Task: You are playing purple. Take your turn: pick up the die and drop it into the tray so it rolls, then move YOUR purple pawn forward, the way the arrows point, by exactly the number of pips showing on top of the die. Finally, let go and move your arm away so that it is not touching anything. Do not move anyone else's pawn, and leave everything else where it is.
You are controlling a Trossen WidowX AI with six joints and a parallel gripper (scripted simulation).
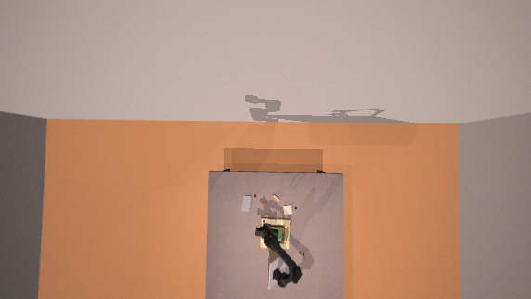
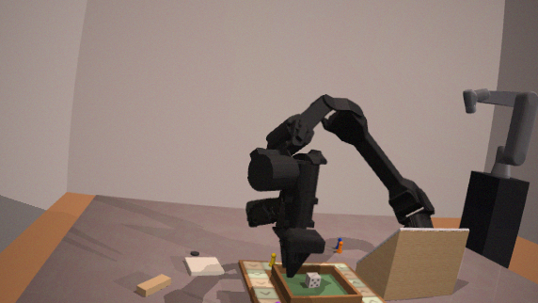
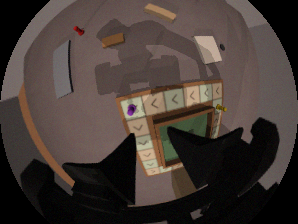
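The purple pawn is 10 mm ahead of my gripper tip, 30 mm to the left of it and 70 mm below it. From my gripper tip the other things lie so: white slab: 150 mm ahead, 190 mm to the right, 90 mm below; yellow pawn: 20 mm behind, 200 mm to the right, 70 mm below; white die: 90 mm behind, 110 mm to the right, 70 mm below.
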